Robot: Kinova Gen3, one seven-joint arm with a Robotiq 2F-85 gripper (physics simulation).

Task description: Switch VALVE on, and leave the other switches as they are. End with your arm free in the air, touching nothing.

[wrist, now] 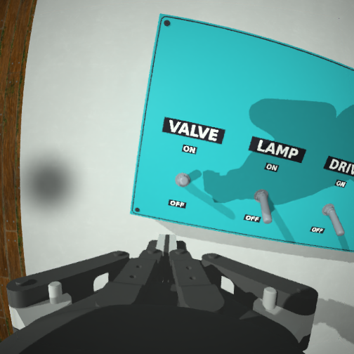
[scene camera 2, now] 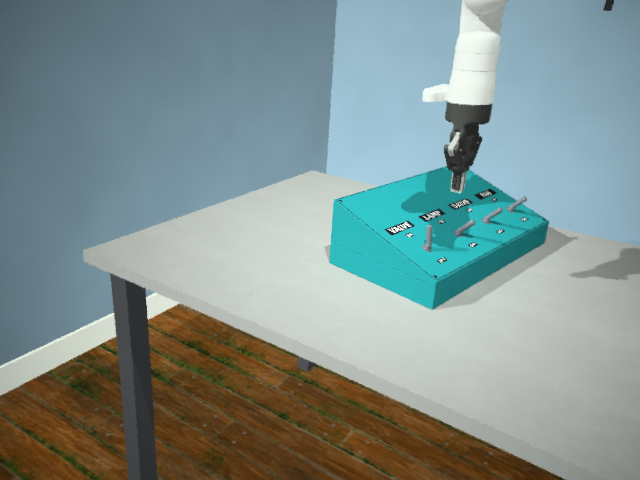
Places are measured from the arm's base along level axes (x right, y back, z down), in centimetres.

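Pixels of known places: gripper, fingertip midpoint: (scene camera 2: 456, 191).
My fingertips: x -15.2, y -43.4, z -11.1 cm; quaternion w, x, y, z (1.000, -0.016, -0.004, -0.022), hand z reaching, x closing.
Note:
Behind a point stands the place of what it marks.
The teal switch box (scene camera 2: 379, 268) @[x -20.1, y -55.0, z 6.8 cm] (wrist: 210, 75) stands on the table. The VALVE lever (scene camera 2: 428, 237) @[x -14.4, y -48.0, z -0.4 cm] (wrist: 182, 180) stands nearly vertical, tipped to the ON side of the sloped face; the wrist view sees it almost end-on. The LAMP lever (scene camera 2: 465, 227) @[x -2.6, y -45.1, z 0.1 cm] (wrist: 265, 209) and the DRIVE lever (scene camera 2: 492, 215) @[x 9.2, y -43.7, z 0.3 cm] (wrist: 334, 221) lean toward OFF. A fourth lever (scene camera 2: 517, 204) @[x 21.1, y -42.1, z 0.2 cm] leans the same way. My gripper (scene camera 2: 456, 190) @[x -15.2, y -43.4, z -11.1 cm] (wrist: 167, 245) is shut and empty, in the air above the box, with its tips apart from the levers.
The grey table (scene camera 2: 217, 248) @[x -29.3, y -91.7, z 10.7 cm] (wrist: 90, 100) carries the box, and its left edge shows in the wrist view. A blue wall (scene camera 2: 568, 129) rises behind it. The arm's shadow falls on the box's face. Wooden floor (scene camera 2: 258, 413) (wrist: 10, 125) lies below the table.

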